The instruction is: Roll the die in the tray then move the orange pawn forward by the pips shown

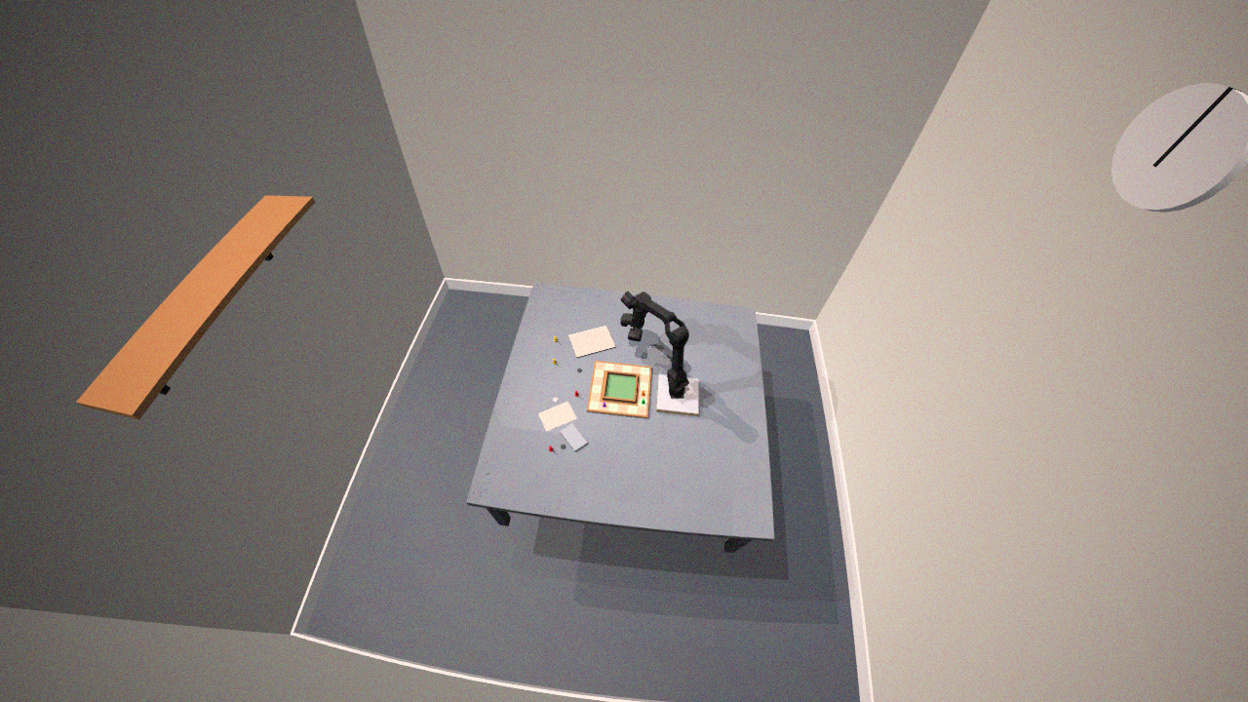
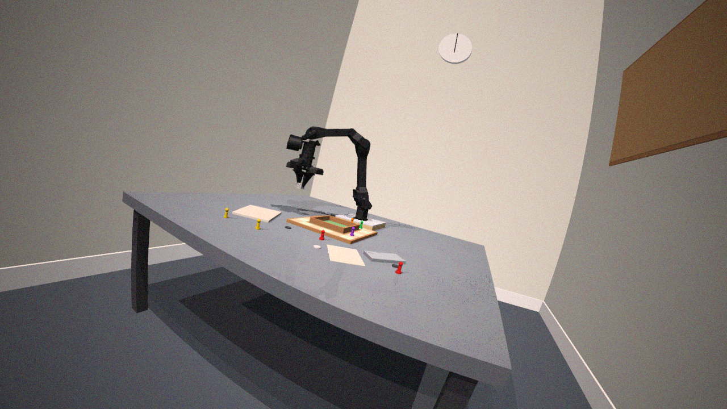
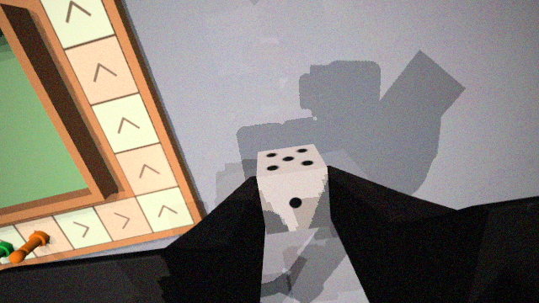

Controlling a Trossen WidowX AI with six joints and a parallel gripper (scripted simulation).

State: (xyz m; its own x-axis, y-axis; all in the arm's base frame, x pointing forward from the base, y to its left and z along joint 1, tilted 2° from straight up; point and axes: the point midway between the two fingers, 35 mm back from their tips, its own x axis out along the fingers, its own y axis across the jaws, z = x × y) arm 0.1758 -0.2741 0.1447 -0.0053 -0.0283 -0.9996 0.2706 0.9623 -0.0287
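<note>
Right now my gripper tip is 27 cm to the right of the orange pawn, 10 cm above it and 1 cm past it. The rest, counted from my gripper tip: green tray: 23 cm to the left, 12 cm below, 9 cm ahead; white die: right at my gripper tip; green pawn: 32 cm to the left, 10 cm below, 1 cm behind.
</note>
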